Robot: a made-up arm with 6 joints. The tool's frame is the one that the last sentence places. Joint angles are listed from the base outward.
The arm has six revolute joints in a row. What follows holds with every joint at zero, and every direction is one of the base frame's. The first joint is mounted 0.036 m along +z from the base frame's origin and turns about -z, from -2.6 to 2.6 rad. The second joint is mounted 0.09 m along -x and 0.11 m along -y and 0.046 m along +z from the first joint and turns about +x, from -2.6 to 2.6 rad. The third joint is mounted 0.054 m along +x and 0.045 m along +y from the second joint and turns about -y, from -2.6 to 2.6 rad. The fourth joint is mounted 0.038 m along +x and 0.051 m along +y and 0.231 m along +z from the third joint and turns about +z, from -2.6 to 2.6 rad. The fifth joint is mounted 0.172 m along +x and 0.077 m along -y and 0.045 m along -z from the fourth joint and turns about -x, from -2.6 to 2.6 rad. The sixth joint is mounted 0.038 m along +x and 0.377 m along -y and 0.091 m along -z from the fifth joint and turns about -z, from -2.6 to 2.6 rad. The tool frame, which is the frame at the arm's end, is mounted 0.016 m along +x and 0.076 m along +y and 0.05 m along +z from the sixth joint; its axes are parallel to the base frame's.
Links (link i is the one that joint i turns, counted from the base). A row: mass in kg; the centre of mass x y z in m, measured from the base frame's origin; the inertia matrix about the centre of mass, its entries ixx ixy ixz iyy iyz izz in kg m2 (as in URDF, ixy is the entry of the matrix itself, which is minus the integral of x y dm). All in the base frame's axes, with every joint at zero. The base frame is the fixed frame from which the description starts. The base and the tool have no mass.
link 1: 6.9; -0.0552 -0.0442 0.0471; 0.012 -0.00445 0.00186 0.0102 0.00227 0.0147
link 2: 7.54; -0.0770 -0.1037 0.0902; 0.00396 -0.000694 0 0.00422 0 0.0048
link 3: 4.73; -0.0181 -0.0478 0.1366; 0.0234 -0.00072 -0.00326 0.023 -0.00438 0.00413
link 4: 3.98; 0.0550 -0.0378 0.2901; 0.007 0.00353 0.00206 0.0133 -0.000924 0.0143
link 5: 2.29; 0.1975 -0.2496 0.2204; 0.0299 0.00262 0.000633 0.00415 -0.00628 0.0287
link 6: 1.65; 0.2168 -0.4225 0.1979; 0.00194 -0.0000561 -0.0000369 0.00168 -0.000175 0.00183
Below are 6 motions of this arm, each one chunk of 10 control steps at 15 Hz.
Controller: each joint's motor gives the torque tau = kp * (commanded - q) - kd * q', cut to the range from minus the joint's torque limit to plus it. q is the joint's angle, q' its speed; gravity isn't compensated. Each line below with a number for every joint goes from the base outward.
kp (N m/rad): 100 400 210 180 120 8.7
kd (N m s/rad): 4 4.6 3.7 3.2 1.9 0.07
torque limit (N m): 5.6 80 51 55 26 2.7
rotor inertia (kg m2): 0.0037 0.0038 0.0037 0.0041 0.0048 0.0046
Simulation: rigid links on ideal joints. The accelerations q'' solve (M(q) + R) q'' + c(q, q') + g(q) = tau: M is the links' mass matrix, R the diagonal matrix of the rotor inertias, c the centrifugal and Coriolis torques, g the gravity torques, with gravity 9.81 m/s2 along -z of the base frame. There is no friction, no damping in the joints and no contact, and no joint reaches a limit. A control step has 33 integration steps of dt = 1/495 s. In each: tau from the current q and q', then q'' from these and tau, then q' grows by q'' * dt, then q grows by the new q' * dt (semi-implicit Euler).
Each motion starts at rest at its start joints. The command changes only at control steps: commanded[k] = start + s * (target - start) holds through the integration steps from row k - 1 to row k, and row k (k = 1, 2, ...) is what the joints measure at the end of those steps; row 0 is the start. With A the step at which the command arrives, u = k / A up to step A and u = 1 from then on. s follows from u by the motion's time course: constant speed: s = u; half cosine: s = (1 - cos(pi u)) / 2; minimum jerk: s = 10 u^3 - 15 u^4 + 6 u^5; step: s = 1 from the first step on.
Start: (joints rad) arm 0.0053 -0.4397 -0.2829 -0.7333 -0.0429 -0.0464
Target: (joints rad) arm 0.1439 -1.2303 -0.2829 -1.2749 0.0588 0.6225
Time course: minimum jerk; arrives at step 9
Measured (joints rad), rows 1 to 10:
1: 0.0100 -0.4682 -0.3117 -0.7304 -0.1110 -0.0469
2: 0.0105 -0.5024 -0.3270 -0.7337 -0.1595 0.0092
3: -0.0067 -0.6181 -0.3149 -0.7869 -0.1662 0.2033
4: -0.0504 -0.7960 -0.3042 -0.9070 -0.0852 0.3111
5: -0.0944 -0.9993 -0.2986 -1.0575 0.0379 0.4342
6: -0.0481 -1.1627 -0.2978 -1.2098 0.0885 0.5280
7: 0.1309 -1.2432 -0.2693 -1.3516 0.0328 0.5146
8: 0.2589 -1.2885 -0.2421 -1.4332 0.0295 0.4863
9: 0.3133 -1.2988 -0.2664 -1.4279 0.0681 0.5119
10: 0.3552 -1.2851 -0.3008 -1.3496 0.0777 0.5474

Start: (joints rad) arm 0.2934 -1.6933 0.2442 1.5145 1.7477 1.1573
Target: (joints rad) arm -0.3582 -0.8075 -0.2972 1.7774 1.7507 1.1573
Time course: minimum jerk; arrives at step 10
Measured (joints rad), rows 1 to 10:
1: 0.2927 -1.7204 0.2418 1.5277 1.7392 1.2209
2: 0.2699 -1.7446 0.2060 1.5662 1.7526 1.1953
3: 0.2011 -1.6857 0.1440 1.6039 1.7554 1.1217
4: 0.1004 -1.5182 0.0518 1.6321 1.7405 1.2037
5: -0.0064 -1.2739 -0.0594 1.6497 1.7219 1.2450
6: -0.1006 -1.0425 -0.1632 1.6733 1.7253 1.2236
7: -0.1776 -0.9115 -0.2390 1.7192 1.7457 1.1866
8: -0.2741 -0.8815 -0.2992 1.7582 1.7424 1.1374
9: -0.3632 -0.8994 -0.3324 1.7785 1.7220 1.1257
10: -0.4075 -0.9161 -0.3340 1.7860 1.7181 1.1271

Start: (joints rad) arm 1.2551 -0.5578 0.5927 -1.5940 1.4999 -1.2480
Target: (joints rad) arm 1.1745 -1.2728 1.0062 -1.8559 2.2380 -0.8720
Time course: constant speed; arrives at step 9
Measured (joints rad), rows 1 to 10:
1: 1.1903 -0.6969 0.6563 -1.6313 1.6132 -1.1284
2: 1.2180 -0.7788 0.7465 -1.6970 1.6523 -1.1208
3: 1.2534 -0.8649 0.8361 -1.7605 1.6761 -1.1608
4: 1.2602 -0.9516 0.8967 -1.8048 1.7406 -1.0804
5: 1.2277 -1.0186 0.9189 -1.8103 1.8472 -1.0309
6: 1.1781 -1.0909 0.9258 -1.8071 1.9820 -0.9802
7: 1.1621 -1.1706 0.9470 -1.8231 2.0892 -0.9248
8: 1.1851 -1.2597 0.9912 -1.8560 2.1535 -0.9303
9: 1.2091 -1.3426 1.0389 -1.8886 2.2100 -0.9235
10: 1.2042 -1.3075 1.0283 -1.8822 2.1911 -0.9418

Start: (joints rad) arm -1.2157 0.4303 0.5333 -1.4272 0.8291 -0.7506
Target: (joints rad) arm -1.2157 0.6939 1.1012 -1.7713 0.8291 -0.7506
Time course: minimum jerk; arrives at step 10
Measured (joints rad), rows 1 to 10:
1: -1.2296 0.4403 0.5685 -1.4286 0.8103 -0.7355
2: -1.2539 0.4708 0.6390 -1.4409 0.7672 -0.6983
3: -1.2818 0.5029 0.7293 -1.4782 0.7484 -0.6871
4: -1.3005 0.5415 0.8210 -1.5341 0.7600 -0.7038
5: -1.3062 0.5843 0.9157 -1.5963 0.7807 -0.7099
6: -1.2988 0.6255 1.0171 -1.6557 0.7892 -0.7078
7: -1.2701 0.6577 1.1146 -1.7046 0.7804 -0.7045
8: -1.2190 0.6775 1.1915 -1.7465 0.7669 -0.7085
9: -1.1499 0.6880 1.2298 -1.7716 0.7543 -0.7289
10: -1.0603 0.6870 1.2255 -1.7671 0.7576 -0.7222

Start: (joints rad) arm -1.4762 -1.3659 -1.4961 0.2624 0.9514 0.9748
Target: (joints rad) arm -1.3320 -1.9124 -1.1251 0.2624 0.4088 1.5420
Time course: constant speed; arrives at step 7
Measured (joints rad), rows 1 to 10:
1: -1.4651 -1.4128 -1.4594 0.3356 0.9138 1.0539
2: -1.4433 -1.4743 -1.4090 0.3855 0.8604 1.1574
3: -1.4144 -1.5607 -1.3471 0.3765 0.7736 1.2042
4: -1.3827 -1.6594 -1.2834 0.3247 0.6598 1.2961
5: -1.3515 -1.7538 -1.2224 0.2739 0.5527 1.3903
6: -1.3271 -1.8347 -1.1572 0.2588 0.4707 1.4415
7: -1.3141 -1.9064 -1.0884 0.2821 0.4128 1.5057
8: -1.3331 -1.9071 -1.0745 0.2874 0.4335 1.4948
9: -1.3621 -1.8996 -1.0724 0.3173 0.4537 1.4681
10: -1.3738 -1.8927 -1.0667 0.3408 0.4619 1.4725

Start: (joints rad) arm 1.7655 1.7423 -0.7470 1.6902 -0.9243 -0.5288
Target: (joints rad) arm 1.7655 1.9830 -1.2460 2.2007 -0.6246 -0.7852
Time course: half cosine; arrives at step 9
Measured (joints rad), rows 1 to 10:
1: 1.7647 1.7620 -0.7507 1.6748 -0.9286 -0.6305
2: 1.7689 1.7801 -0.7931 1.7215 -0.8788 -0.6780
3: 1.7717 1.8117 -0.8626 1.7940 -0.8319 -0.6447
4: 1.7675 1.8577 -0.9488 1.8959 -0.7993 -0.7204
5: 1.7625 1.9068 -1.0428 2.0061 -0.7733 -0.7283
6: 1.7587 1.9548 -1.1255 2.1083 -0.7427 -0.7205
7: 1.7576 1.9950 -1.1816 2.1886 -0.7095 -0.7453
8: 1.7601 2.0184 -1.2131 2.2363 -0.6834 -0.7395
9: 1.7625 2.0224 -1.2211 2.2472 -0.6779 -0.7366
10: 1.7662 2.0122 -1.2208 2.2327 -0.6793 -0.7669

